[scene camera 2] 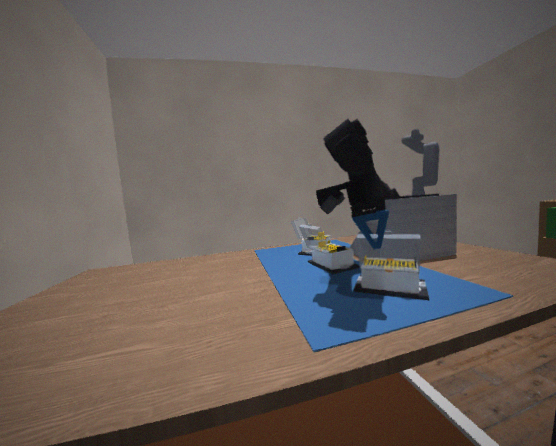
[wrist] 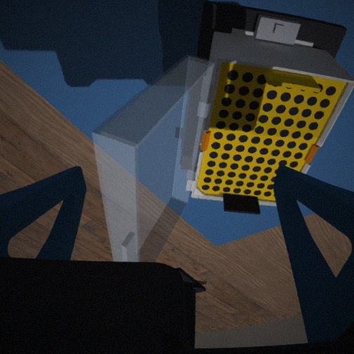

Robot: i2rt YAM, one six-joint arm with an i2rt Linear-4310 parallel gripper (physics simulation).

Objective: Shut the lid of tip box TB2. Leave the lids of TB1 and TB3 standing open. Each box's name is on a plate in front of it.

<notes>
In view: my gripper [scene camera 2: 376,244] and a clear lid [scene camera 2: 399,252].
My gripper also shows in the wrist view [wrist: 179,176].
</notes>
